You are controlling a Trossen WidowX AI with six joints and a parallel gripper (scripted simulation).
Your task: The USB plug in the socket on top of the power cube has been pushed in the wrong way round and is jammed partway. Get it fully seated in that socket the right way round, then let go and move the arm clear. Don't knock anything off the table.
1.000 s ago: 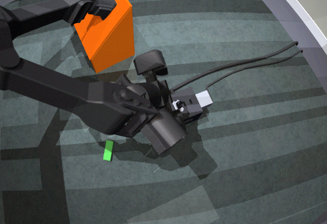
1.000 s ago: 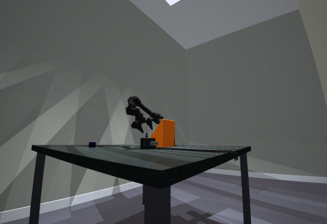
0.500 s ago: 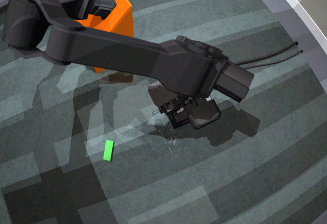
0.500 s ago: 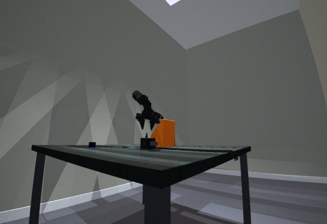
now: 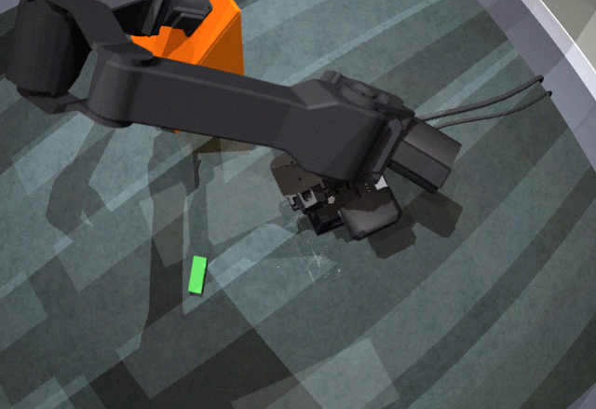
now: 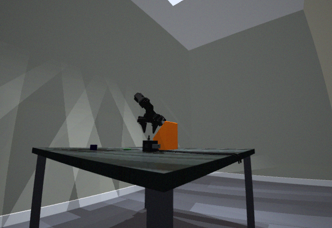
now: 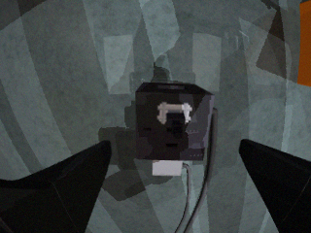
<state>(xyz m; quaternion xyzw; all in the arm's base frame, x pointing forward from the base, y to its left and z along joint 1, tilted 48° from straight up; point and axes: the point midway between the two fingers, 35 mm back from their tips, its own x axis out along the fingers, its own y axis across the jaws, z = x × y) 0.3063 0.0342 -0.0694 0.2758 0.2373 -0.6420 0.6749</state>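
Now: the USB plug 40 mm below my gripper tip. Round my gripper tip: dark blue cube 240 mm ahead, 330 mm to the right, 110 mm below; green block 10 mm ahead, 220 mm to the right, 120 mm below.
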